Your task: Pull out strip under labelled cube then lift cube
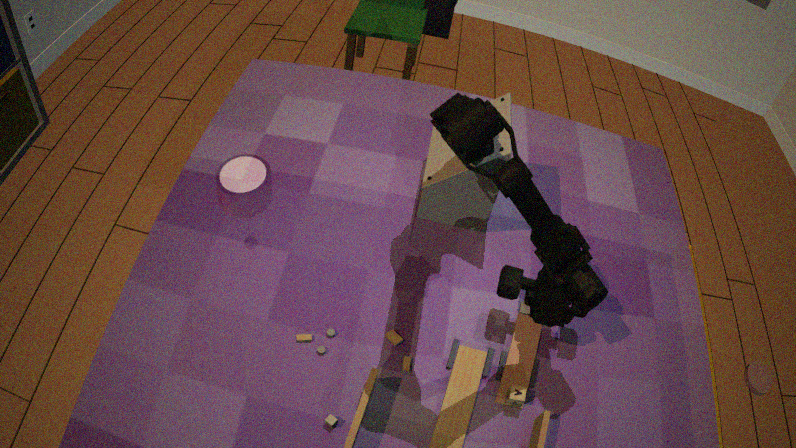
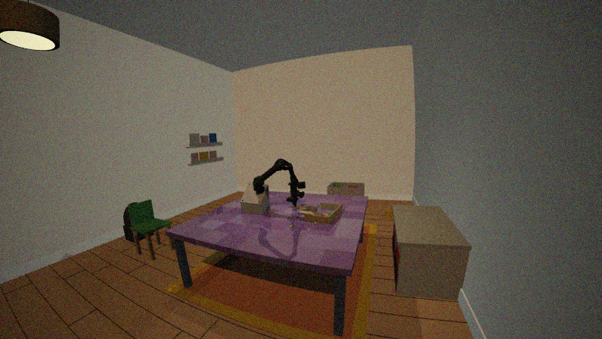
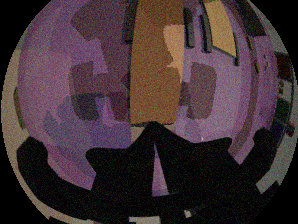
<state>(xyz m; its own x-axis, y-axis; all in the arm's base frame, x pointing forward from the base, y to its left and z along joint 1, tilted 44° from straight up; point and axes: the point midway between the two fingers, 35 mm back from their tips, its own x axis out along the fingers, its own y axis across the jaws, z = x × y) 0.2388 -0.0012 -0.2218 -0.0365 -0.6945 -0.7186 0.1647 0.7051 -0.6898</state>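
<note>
My gripper tip is now 9 cm short of the strip and 2 cm to the left of it. The rest, counted from my gripper tip: labelled cube 19 cm ahead, 4 cm to the right, 2 cm above.
</note>
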